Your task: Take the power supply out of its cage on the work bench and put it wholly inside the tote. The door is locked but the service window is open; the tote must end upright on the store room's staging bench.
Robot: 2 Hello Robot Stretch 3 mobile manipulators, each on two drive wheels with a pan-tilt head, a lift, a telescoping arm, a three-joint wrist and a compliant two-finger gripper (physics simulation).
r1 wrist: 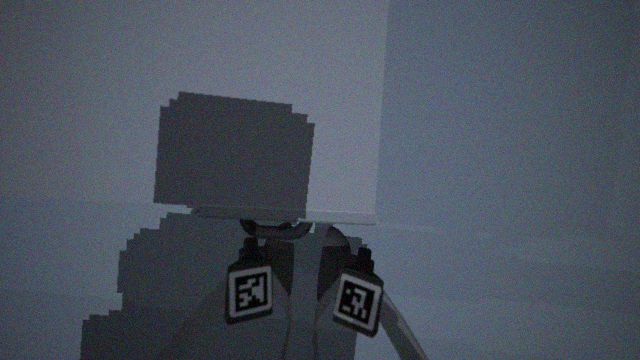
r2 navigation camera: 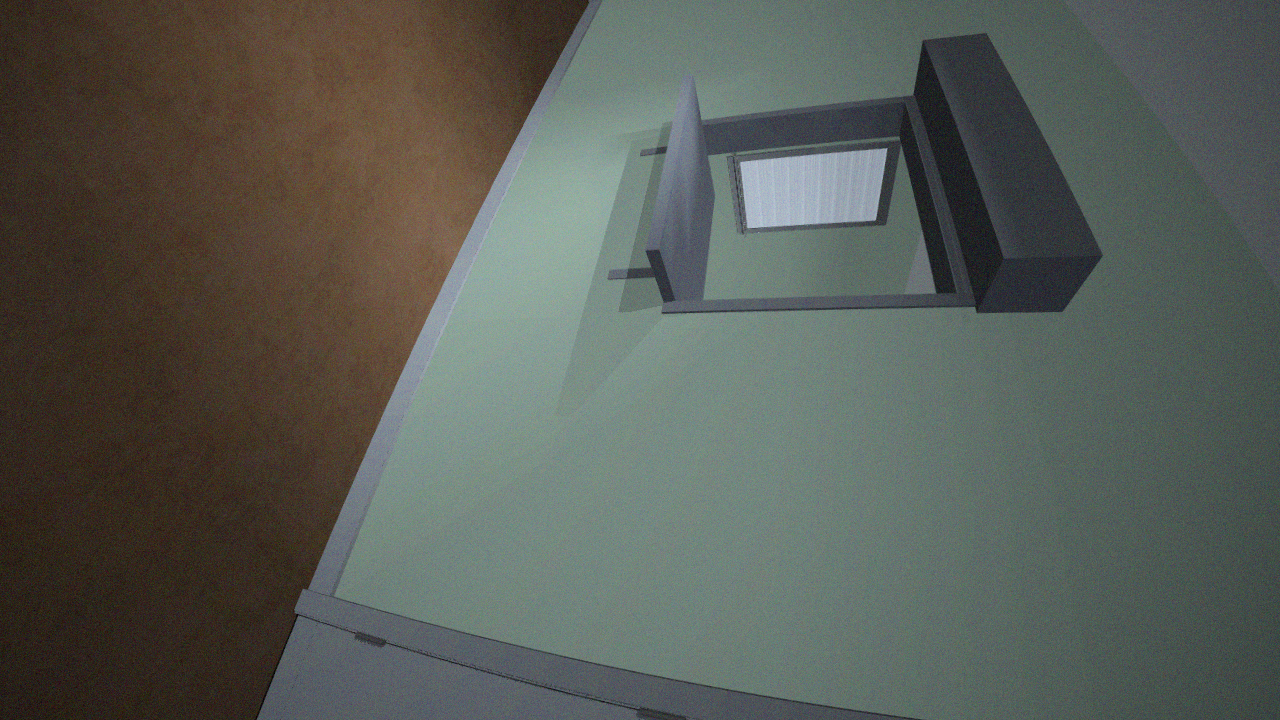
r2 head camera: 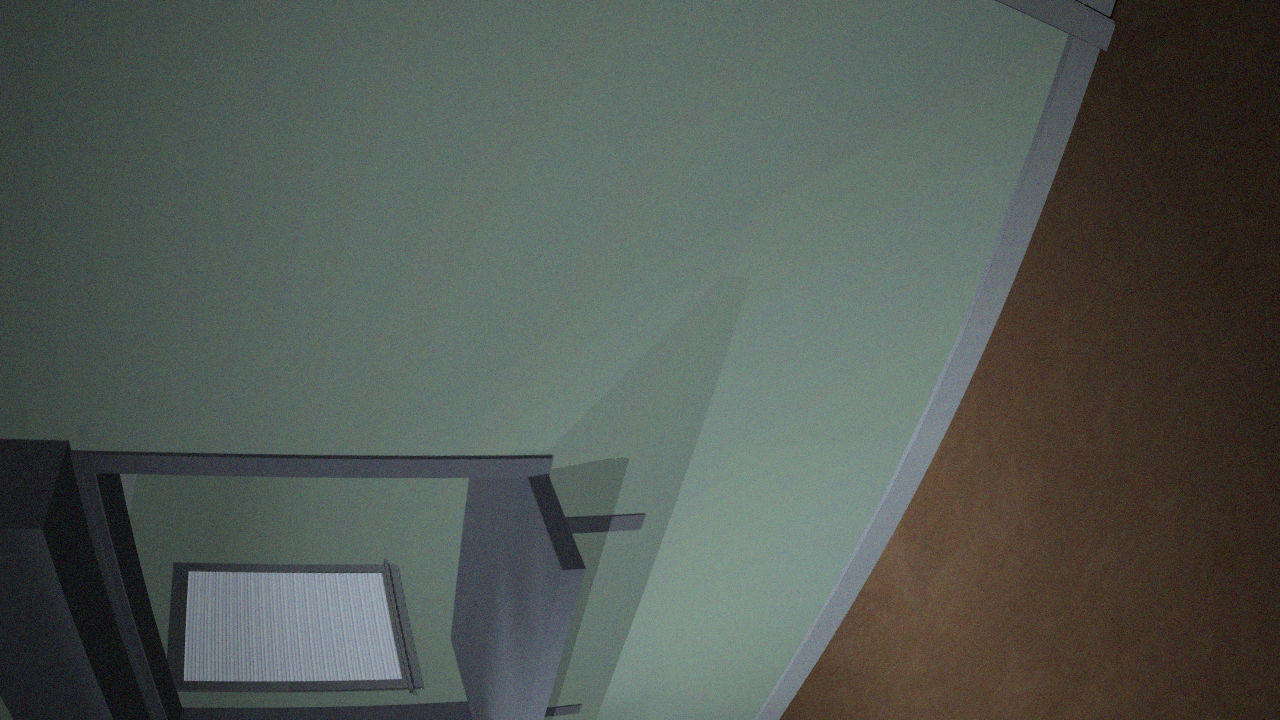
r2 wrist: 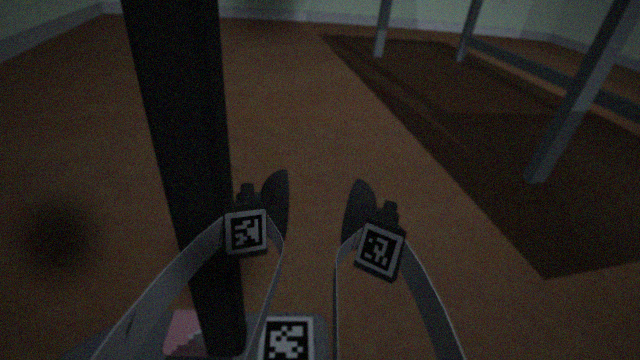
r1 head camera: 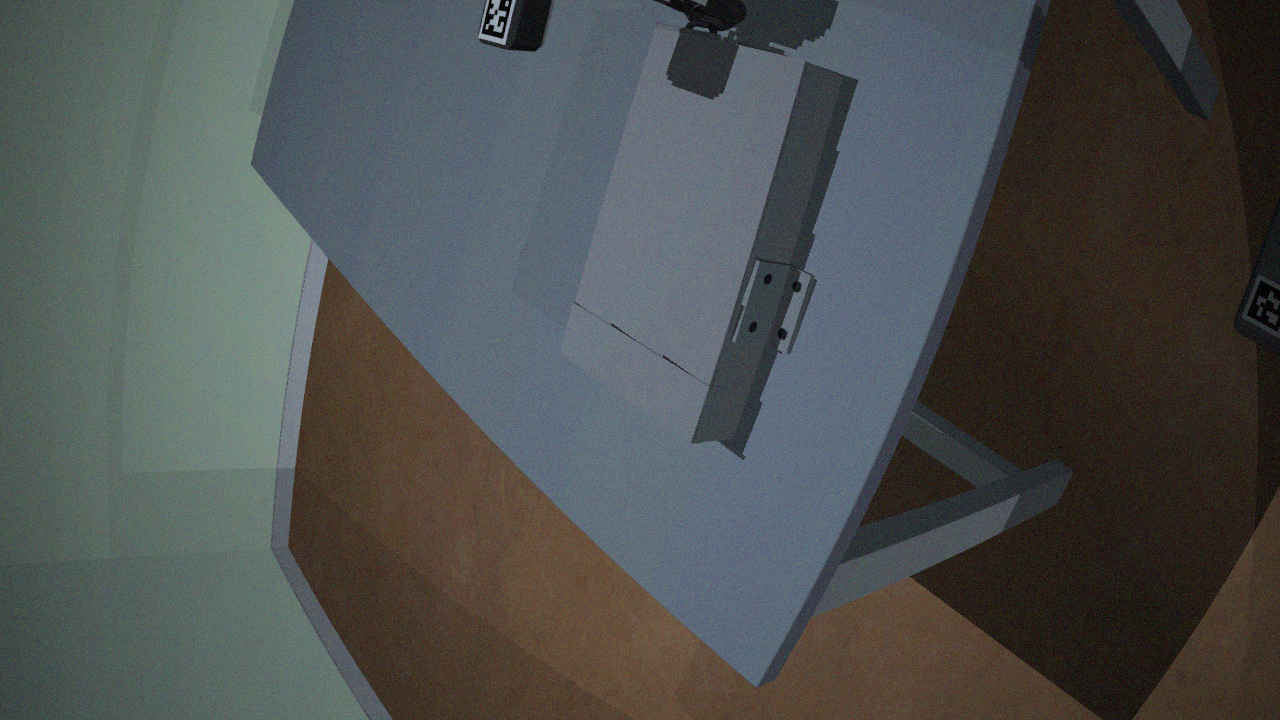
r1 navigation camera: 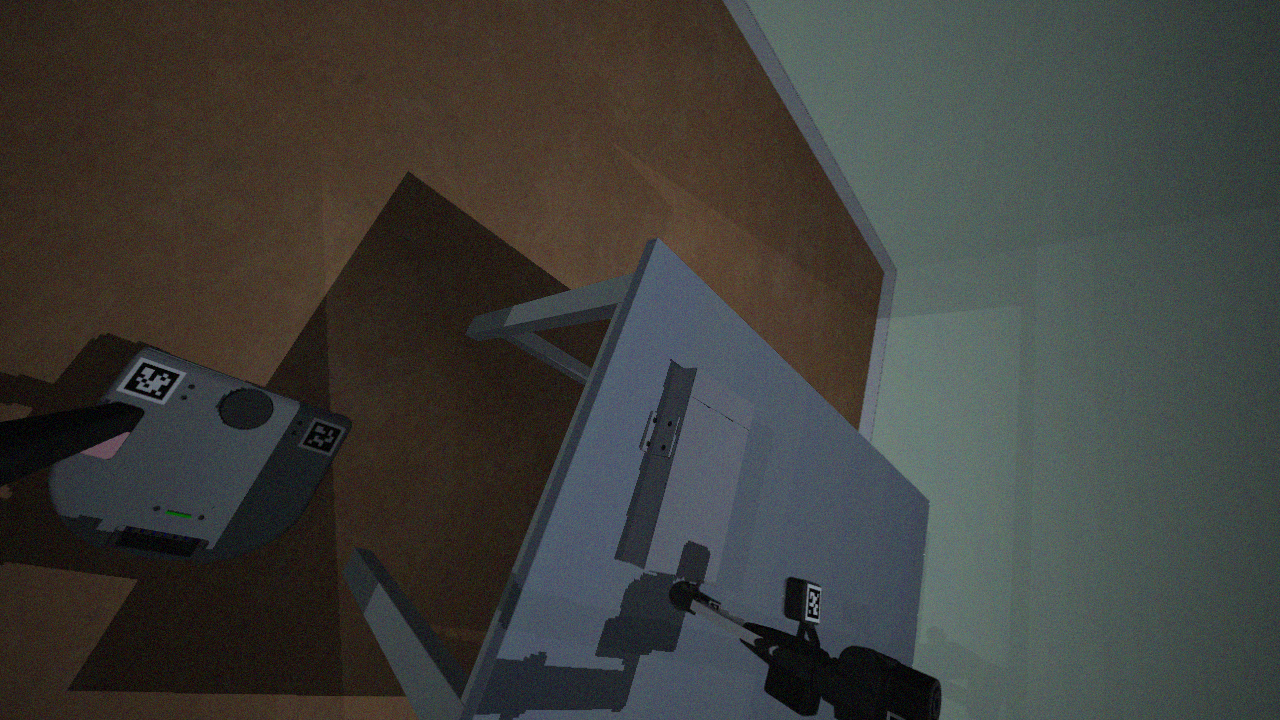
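Note:
A long pale box (r1 head camera: 680, 205) (r1 navigation camera: 702, 483) lies on the blue-grey work bench (r1 head camera: 501, 376) (r1 navigation camera: 823, 501); I cannot tell cage from power supply. A thin seam crosses one end, and a dark curved handle (r1 wrist: 275, 231) sits at the other. My r1 gripper (r1 head camera: 716, 13) (r1 navigation camera: 684, 595) (r1 wrist: 306, 255) is at the handle end, fingers partly open, with a gap between them; the handle is beyond the tips, offset left in the wrist view. My r2 gripper (r2 wrist: 315, 210) is open and empty above the floor. The service window frame (r2 head camera: 313, 464) (r2 navigation camera: 805, 304) stands open. The tote does not show.
A grey strip (r1 head camera: 796, 179) with a holed bracket (r1 head camera: 774, 304) runs along the box. A shelf (r2 head camera: 514, 573) (r2 navigation camera: 684, 197) juts from the window; a dark housing (r2 navigation camera: 1011, 161) is opposite. A hinged door (r2 navigation camera: 384, 680) shows at the edge. Table legs (r2 wrist: 570, 115) stand near r2's mast (r2 wrist: 180, 100).

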